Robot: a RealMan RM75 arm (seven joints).
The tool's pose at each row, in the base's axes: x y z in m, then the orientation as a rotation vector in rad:
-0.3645 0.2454 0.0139 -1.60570 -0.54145 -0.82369
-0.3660 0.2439 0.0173 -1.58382 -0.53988 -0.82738
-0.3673 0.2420 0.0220 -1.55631 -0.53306 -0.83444
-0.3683 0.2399 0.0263 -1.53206 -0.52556 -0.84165
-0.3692 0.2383 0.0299 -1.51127 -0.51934 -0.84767
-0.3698 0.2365 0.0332 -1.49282 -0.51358 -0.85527
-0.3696 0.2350 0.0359 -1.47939 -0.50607 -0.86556
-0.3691 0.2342 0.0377 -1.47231 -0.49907 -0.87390
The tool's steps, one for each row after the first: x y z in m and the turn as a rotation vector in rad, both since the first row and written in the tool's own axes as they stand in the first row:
0.0018 -0.0030 -0.0020 0.01720 0.01212 -0.00155
0.0047 -0.0066 -0.0044 0.03694 0.03134 -0.00189
0.0075 -0.0097 -0.0069 0.05362 0.04969 -0.00190
0.0098 -0.0124 -0.0089 0.06797 0.06527 -0.00203
0.0121 -0.0146 -0.0109 0.07971 0.08046 -0.00341
0.0145 -0.0159 -0.0125 0.08567 0.09589 -0.00518
0.0162 -0.0165 -0.0133 0.08702 0.10727 -0.00592

